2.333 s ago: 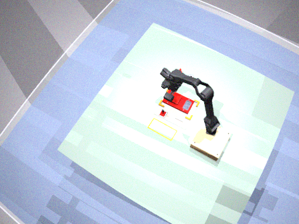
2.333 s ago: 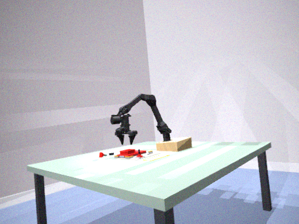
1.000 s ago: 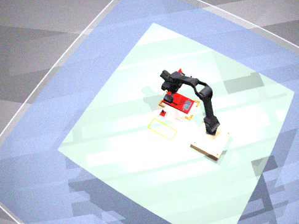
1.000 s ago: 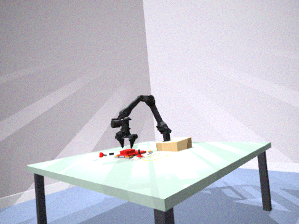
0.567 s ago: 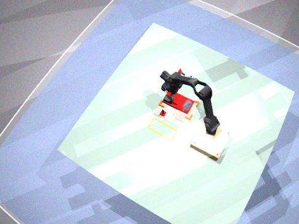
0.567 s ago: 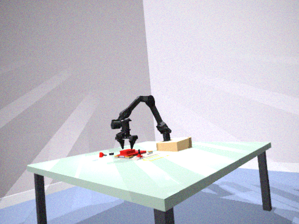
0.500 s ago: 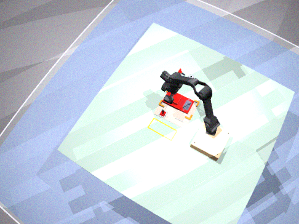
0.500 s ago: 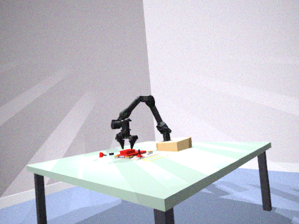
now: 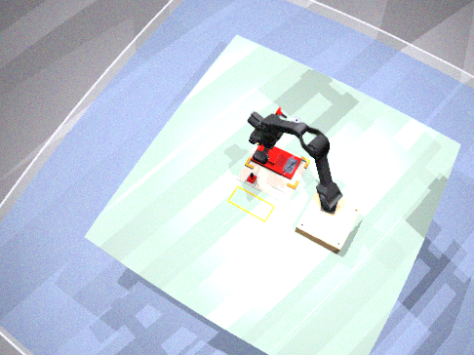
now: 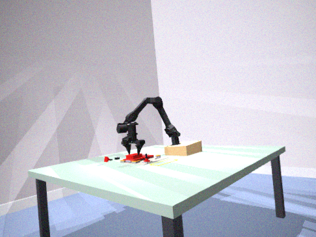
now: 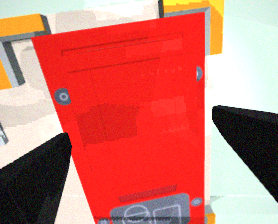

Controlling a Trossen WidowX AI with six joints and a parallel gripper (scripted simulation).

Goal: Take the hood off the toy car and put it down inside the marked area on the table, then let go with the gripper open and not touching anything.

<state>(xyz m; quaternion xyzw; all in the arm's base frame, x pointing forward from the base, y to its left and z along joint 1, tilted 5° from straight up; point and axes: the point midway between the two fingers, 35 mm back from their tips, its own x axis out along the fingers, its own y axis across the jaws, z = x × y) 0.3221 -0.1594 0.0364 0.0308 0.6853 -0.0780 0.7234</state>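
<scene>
Now: the red hood 1 cm below my gripper tip. From my gripper tip the other things lie so: grey wheel (22 cm to the right, 7 cm behind, 4 cm below); then pale disc (19 cm to the right, 13 cm ahead, 5 cm below).
</scene>
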